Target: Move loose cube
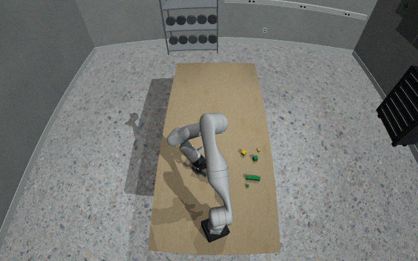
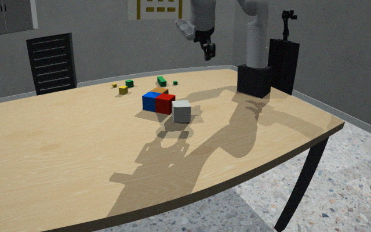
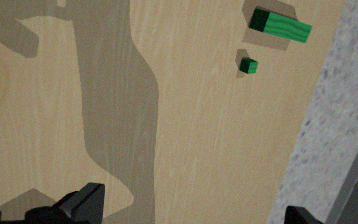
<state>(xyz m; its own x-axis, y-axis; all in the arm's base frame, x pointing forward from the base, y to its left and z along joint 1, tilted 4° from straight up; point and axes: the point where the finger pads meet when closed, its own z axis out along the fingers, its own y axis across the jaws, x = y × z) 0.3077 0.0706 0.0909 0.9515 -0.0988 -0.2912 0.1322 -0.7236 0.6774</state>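
Now: hand 180 mm above the white cube, 110 mm to the right of it and 110 mm short of it. The rest, counted from my hand: blue cube: 180 mm below, 180 mm ahead; long green block: 280 mm to the right, 200 mm below, 80 mm ahead; red cube: 180 mm below, 140 mm ahead, 30 mm to the left.
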